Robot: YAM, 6 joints.
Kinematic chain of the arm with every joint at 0, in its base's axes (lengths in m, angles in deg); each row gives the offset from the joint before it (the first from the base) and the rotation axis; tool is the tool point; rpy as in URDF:
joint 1: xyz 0 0 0.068 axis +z
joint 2: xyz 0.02 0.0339 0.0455 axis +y
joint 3: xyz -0.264 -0.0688 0 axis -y
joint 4: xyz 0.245 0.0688 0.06 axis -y
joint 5: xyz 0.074 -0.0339 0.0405 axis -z
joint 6: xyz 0.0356 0 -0.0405 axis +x
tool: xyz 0 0 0 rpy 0 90 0
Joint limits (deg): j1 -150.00..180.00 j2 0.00..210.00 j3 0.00..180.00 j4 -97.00..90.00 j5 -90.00..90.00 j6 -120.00..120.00
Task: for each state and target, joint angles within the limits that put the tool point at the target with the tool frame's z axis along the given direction. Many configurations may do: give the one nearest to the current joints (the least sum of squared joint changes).
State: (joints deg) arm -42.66 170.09 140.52 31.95 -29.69 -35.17
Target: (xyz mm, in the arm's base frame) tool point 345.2 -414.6 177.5 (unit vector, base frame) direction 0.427 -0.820 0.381
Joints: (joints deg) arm -49.43 142.38 95.03 70.28 12.06 -35.17
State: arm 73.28 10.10 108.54 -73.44 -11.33 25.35
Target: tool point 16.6 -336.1 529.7 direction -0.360 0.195 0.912
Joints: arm 94.90 22.43 131.84 -33.27 -20.01 25.35
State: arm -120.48 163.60 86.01 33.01 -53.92 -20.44
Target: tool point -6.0 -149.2 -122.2 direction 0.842 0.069 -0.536
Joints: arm -103.34 160.29 37.98 6.31 -53.41 -20.44
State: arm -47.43 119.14 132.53 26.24 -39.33 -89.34
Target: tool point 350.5 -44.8 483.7 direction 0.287 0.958 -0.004
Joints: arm -13.05 96.48 109.26 -16.40 -86.37 -89.34
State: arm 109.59 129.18 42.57 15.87 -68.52 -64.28
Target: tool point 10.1 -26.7 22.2 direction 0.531 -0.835 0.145
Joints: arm 161.05 169.89 14.46 -35.19 -38.11 -64.28
